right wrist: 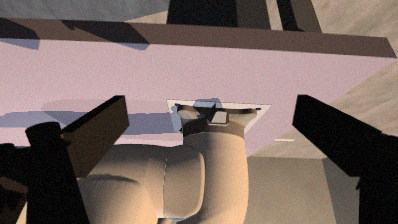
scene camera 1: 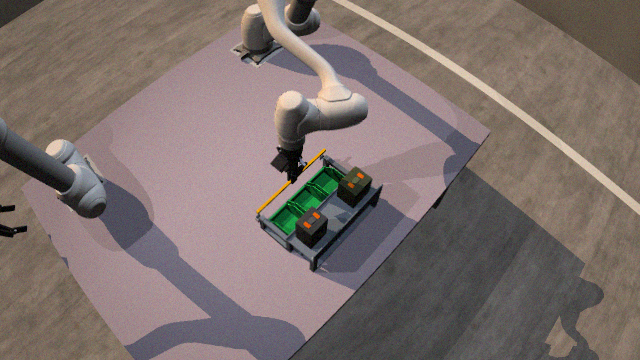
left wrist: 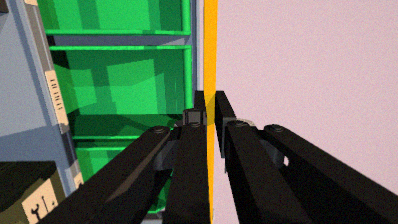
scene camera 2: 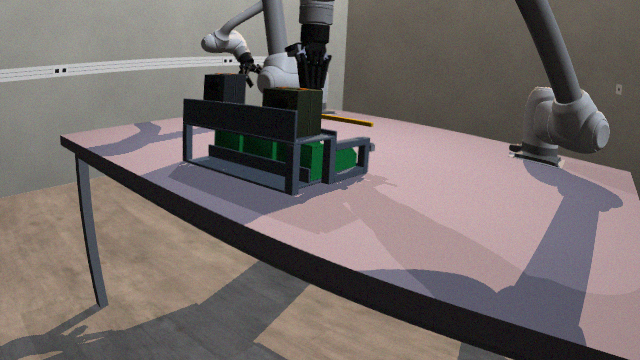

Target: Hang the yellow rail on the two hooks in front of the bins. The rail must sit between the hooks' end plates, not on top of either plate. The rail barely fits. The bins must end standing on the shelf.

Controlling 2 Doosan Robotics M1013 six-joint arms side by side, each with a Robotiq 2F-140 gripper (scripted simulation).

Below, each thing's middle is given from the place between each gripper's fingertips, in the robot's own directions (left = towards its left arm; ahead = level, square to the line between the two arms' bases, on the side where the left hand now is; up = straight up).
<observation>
My left hand is 130 mm short of the grey shelf [scene camera 2: 277, 125] and 80 mm above it. Also, from my left hand: dark box [scene camera 2: 231, 88] (200 mm ahead, 110 mm to the right, 20 mm above); olive box [scene camera 2: 308, 102] (200 mm ahead, 120 mm to the left).
My right hand is 920 mm short of the dark box, 860 mm to the right of it and 40 mm below it. Also, from my right hand: grey shelf (980 mm to the left, 850 mm ahead, 50 mm below); then olive box (1090 mm to the left, 920 mm ahead, 30 mm above).
</observation>
